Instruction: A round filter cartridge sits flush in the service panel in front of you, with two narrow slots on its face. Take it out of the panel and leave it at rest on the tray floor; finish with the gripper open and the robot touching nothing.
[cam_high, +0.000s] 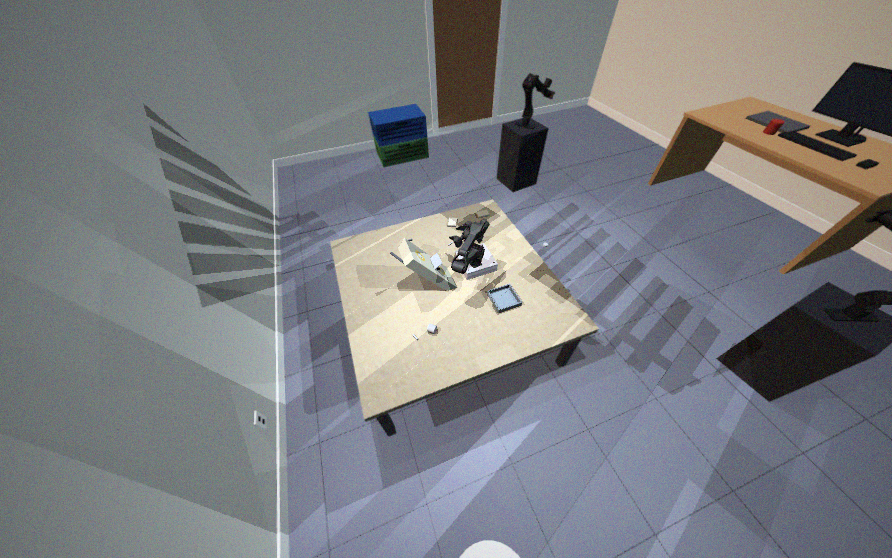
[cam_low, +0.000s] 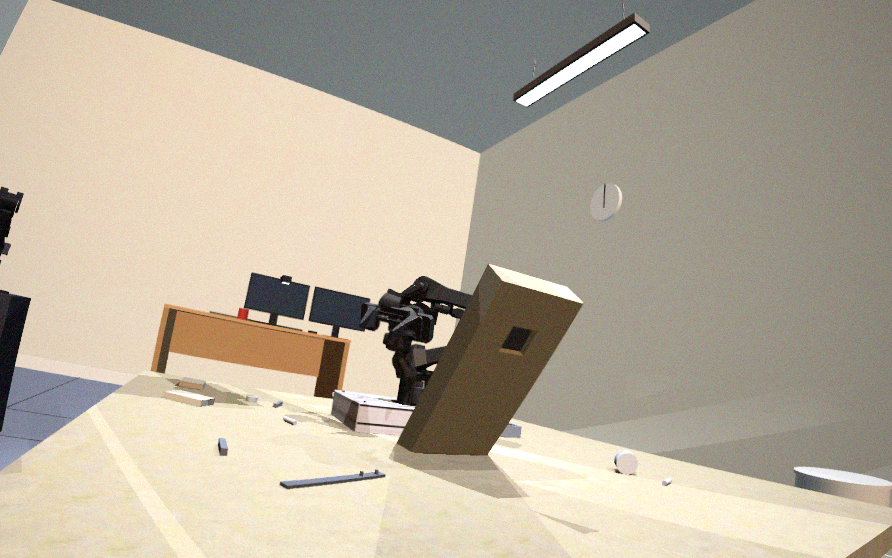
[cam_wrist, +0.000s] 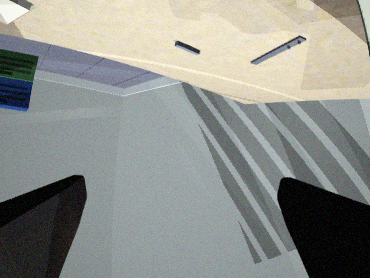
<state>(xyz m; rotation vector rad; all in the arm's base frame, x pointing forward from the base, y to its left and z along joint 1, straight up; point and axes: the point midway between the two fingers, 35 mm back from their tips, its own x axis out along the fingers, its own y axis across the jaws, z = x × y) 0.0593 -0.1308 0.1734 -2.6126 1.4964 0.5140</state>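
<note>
Right now my gripper tip is 28 cm short of the round filter cartridge, 12 cm to the right of it and 3 cm below it. The rest, counted from my gripper tip: service panel (24 cm ahead, 12 cm to the left, 4 cm below); blue-floored tray (45 cm to the left, 22 cm below, 10 cm behind).
</note>
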